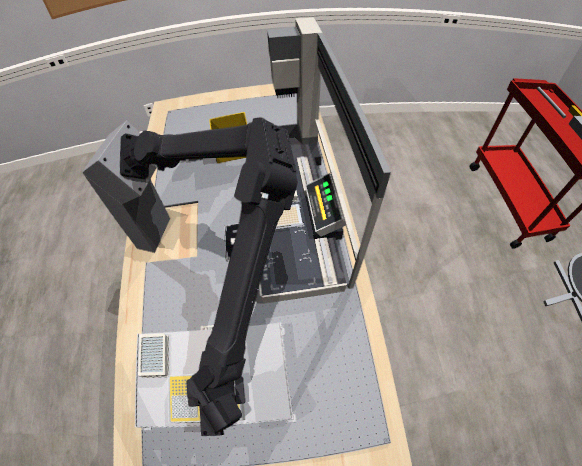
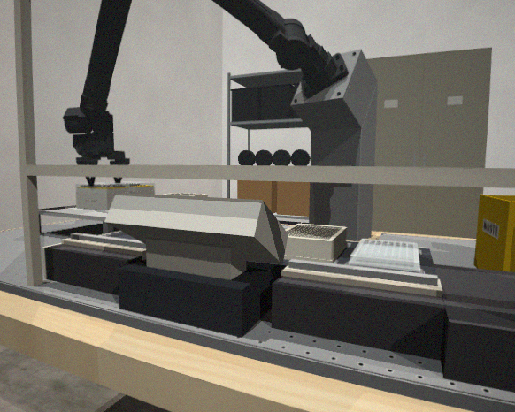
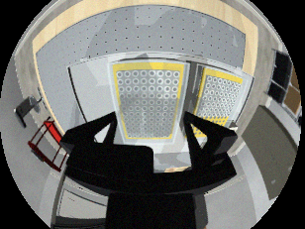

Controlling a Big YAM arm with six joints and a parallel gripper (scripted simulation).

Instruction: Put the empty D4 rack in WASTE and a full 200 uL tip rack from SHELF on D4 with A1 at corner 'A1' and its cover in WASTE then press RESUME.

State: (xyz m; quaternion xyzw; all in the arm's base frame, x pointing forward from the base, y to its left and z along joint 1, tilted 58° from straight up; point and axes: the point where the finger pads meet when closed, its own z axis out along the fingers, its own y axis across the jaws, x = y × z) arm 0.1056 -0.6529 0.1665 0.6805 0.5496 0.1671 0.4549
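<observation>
The clear cover lies 1 cm to the right of my hand and 1 cm below it. The rest, counted from my hand: black spare nest 32 cm ahead, 43 cm to the left, 13 cm below; shelf unit 1 cm behind, 8 cm to the left, 8 cm below; frame post 52 cm ahead, 6 cm to the left, 10 cm above.
</observation>
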